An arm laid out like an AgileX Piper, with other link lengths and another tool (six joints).
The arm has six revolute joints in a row. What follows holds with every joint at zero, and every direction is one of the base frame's.
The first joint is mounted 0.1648 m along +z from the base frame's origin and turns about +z.
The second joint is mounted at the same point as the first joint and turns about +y.
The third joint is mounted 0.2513 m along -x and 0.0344 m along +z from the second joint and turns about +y.
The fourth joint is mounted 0.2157 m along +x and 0.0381 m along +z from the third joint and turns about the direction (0.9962, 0, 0.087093).
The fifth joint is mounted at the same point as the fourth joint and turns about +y.
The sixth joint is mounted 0.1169 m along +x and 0.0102 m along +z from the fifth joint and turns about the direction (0.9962, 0, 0.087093).
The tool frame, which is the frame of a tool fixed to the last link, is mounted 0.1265 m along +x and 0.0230 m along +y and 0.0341 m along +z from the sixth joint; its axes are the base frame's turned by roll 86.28, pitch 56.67 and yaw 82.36 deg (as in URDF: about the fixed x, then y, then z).
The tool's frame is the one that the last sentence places.
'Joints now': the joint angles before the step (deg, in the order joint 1, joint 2, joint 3, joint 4, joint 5, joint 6). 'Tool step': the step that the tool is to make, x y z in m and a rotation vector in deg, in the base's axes. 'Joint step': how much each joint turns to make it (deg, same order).
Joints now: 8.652, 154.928, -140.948, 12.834, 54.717, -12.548
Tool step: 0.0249, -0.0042, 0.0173, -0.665, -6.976, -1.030
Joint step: 0.052, -0.340, -0.012, -1.487, -6.580, -0.062
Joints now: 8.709, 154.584, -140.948, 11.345, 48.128, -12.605
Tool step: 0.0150, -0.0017, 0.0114, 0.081, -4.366, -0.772
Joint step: 0.004, 0.003, -0.019, -0.465, -4.396, 0.010
